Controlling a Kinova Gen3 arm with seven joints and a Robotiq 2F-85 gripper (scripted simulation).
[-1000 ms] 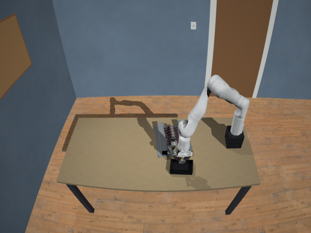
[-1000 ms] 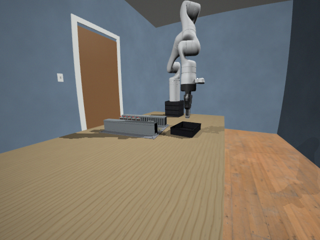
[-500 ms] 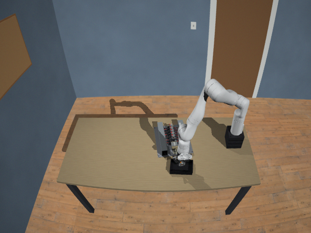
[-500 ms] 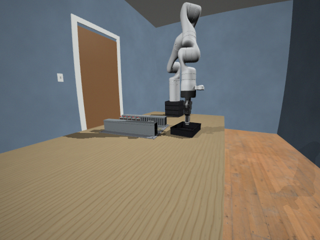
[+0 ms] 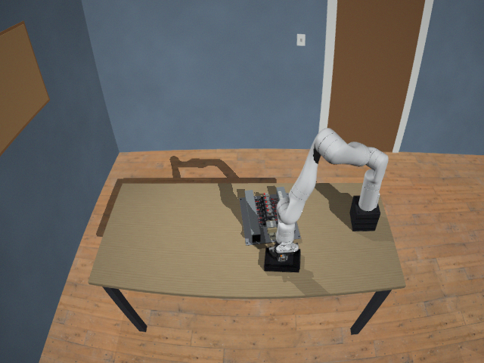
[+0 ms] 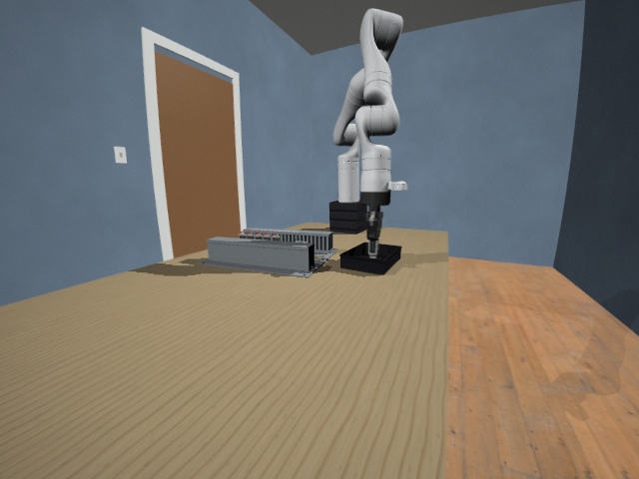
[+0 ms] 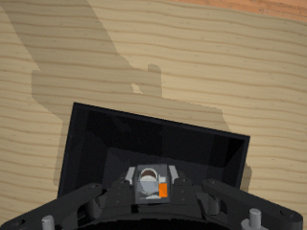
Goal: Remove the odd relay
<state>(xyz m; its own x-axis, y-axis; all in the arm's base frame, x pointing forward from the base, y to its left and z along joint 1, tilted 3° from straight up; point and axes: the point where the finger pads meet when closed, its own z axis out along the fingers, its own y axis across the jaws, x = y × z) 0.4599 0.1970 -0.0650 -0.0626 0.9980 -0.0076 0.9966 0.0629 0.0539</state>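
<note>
Right now my hand is 3 cm above the black parts tray. The rest, counted from my hand: grey panel 4 cm ahead, 28 cm to the right, 4 cm below; then clear relay 1 cm below.
</note>
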